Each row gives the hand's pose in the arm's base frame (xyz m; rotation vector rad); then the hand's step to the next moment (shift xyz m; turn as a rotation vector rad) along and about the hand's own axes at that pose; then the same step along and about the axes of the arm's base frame.
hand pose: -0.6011 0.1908 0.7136 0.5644 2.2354 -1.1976
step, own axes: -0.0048 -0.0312 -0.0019 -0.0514 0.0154 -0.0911
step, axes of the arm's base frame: -0.0151 -0.0151 0.0234 0.0249 0.0797 0.0649
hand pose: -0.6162 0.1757 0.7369 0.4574 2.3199 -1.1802
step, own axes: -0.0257 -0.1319 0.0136 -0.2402 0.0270 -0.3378
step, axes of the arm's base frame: -0.0410 -0.0881 0.0939 0.1181 0.2748 0.2882
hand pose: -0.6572 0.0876 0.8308 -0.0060 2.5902 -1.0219
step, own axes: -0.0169 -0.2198 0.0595 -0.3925 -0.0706 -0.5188
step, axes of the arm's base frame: 0.0079 -0.1995 0.1108 0.1895 0.3424 0.5245
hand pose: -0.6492 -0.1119 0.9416 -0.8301 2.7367 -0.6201
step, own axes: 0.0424 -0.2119 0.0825 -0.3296 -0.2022 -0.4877
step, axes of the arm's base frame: 0.0932 -0.2109 0.0192 0.2110 0.1972 0.5513
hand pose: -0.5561 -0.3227 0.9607 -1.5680 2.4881 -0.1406
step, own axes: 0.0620 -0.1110 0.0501 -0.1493 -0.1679 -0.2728
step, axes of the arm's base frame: 0.0827 -0.1028 -0.0356 0.1517 0.0550 0.3144
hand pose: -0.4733 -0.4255 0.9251 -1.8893 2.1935 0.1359
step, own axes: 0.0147 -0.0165 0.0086 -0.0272 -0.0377 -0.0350
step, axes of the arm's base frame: 0.0153 -0.0148 -0.0104 0.0364 0.0122 0.0437
